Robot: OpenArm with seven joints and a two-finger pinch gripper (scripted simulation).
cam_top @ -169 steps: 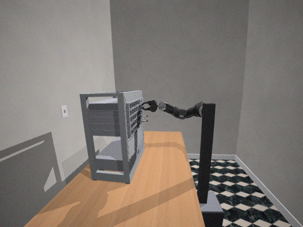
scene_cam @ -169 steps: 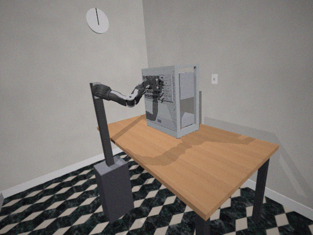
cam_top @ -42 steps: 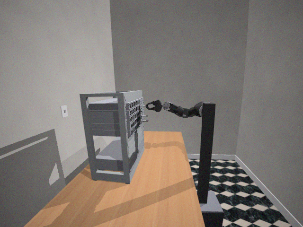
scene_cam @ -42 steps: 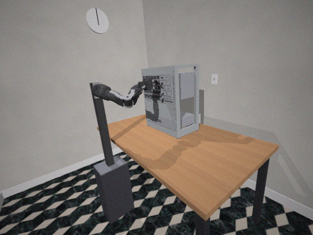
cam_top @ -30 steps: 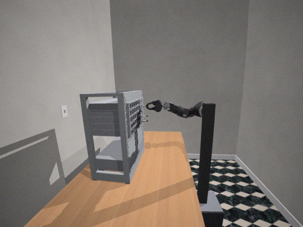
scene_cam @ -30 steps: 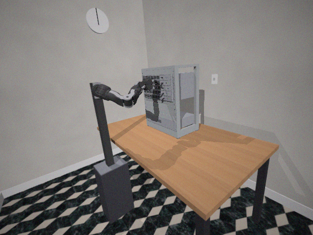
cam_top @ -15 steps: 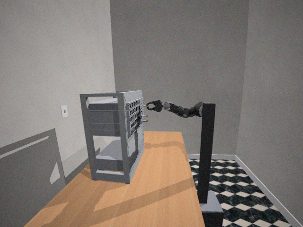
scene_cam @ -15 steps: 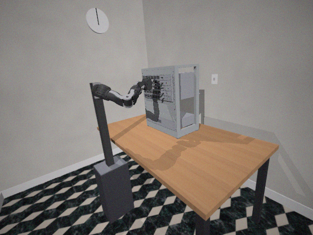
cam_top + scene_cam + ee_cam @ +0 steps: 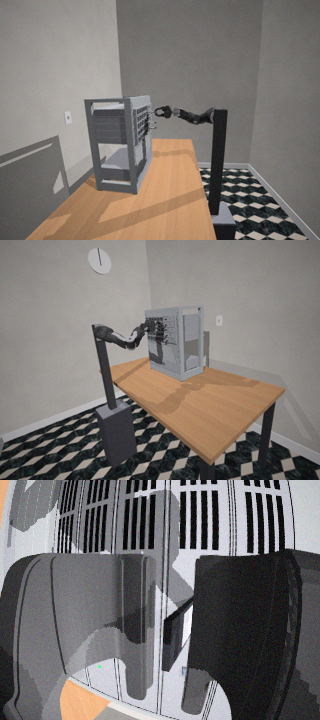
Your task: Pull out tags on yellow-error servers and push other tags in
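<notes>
Right now the information tag is 50 mm ahead of my hand and 10 mm to the right of it.
</notes>
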